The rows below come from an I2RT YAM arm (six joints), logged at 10 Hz.
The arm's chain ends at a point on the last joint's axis. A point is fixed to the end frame.
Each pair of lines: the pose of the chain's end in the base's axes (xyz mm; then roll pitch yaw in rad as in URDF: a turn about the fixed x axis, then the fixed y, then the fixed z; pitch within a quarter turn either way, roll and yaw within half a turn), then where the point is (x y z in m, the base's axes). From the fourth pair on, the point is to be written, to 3 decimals.
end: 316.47, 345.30, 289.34, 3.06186, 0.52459, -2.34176
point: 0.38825 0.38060 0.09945
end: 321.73, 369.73, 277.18, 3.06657, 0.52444, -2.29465
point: 0.39242 0.40767 0.08740
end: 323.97, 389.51, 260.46, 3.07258, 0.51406, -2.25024
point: 0.39256 0.42819 0.07005
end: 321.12, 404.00, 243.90, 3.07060, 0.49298, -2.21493
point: 0.386 0.442 0.052
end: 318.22, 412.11, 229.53, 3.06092, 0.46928, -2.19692
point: 0.378 0.449 0.036
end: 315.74, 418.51, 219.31, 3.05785, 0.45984, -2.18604
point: 0.373 0.455 0.025
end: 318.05, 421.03, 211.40, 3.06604, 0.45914, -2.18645
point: 0.377 0.456 0.017
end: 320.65, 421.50, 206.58, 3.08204, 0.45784, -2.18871
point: 0.382 0.454 0.013
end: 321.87, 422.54, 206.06, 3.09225, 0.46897, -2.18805
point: 0.386 0.456 0.013
